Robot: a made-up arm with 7 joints.
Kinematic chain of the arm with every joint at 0, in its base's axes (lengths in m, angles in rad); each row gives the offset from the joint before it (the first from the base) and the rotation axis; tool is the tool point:
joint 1: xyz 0 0 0.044 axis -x
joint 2: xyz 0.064 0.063 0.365 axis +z
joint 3: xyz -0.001 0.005 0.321 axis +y
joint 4: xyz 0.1 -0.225 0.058 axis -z
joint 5: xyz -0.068 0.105 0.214 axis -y
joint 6: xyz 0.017 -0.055 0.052 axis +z
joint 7: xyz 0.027 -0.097 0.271 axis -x
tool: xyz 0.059 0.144 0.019
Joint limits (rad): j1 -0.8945..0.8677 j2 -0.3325..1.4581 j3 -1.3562..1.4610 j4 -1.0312..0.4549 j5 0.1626..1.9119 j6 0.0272..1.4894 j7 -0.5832..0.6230
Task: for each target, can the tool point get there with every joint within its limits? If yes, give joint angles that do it. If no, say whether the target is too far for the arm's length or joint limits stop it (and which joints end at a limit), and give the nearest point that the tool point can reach.
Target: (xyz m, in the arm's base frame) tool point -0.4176 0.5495 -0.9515
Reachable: no: joint limits stop it (at a limit: joint 1, joint 2, joint 3, joint 4, joint 7) | nearest point -0.2906 0.5724 0.1360 | short by 1.095 m
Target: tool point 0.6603 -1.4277 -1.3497
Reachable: no: too far | nearest point 0.2814 -0.9259 -0.0874 | short by 1.410 m
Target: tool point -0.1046 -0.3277 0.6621
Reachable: yes | joints 0.2353 0.7517 -1.1207 -0.4052 1.4851 0.6867 -0.2393
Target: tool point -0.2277 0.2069 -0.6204
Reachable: no: joint limits stop it (at a limit: joint 1, joint 2, joint 3, joint 7) | nearest point -0.2359 0.4494 0.1544 | short by 0.812 m
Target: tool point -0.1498 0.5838 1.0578
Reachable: yes | joints 0.5492 0.1430 -0.2636 0.0973 0.6883 0.7027 0.4146
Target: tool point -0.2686 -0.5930 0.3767
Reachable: yes | joints -0.7275 0.2730 -0.8399 -0.2883 1.6903 0.9404 0.2859
